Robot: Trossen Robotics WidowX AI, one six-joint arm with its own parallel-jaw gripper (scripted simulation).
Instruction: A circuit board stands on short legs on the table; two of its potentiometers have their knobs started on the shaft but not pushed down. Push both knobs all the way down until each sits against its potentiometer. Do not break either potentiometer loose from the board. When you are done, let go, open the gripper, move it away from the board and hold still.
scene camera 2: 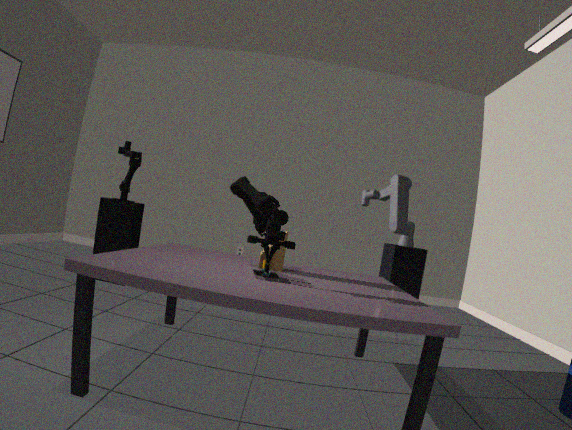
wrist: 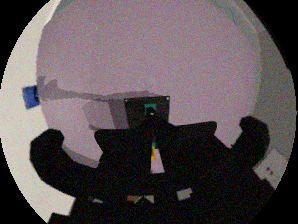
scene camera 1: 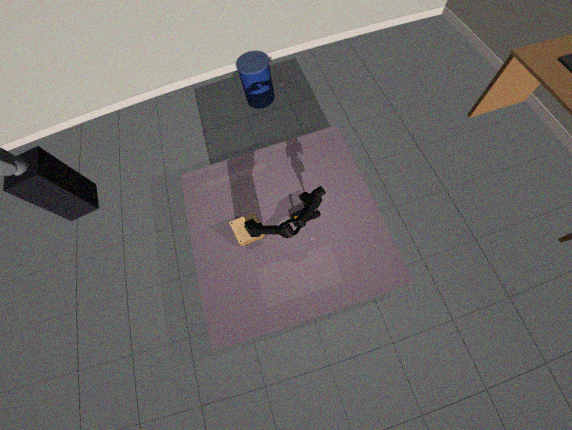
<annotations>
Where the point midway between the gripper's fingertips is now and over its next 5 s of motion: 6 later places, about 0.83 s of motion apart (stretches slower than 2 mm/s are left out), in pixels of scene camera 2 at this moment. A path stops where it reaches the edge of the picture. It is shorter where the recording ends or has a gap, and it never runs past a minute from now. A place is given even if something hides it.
My gripper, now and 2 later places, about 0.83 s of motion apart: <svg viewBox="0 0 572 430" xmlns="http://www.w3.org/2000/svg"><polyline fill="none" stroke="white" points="267,263 267,262 272,252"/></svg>
</annotations>
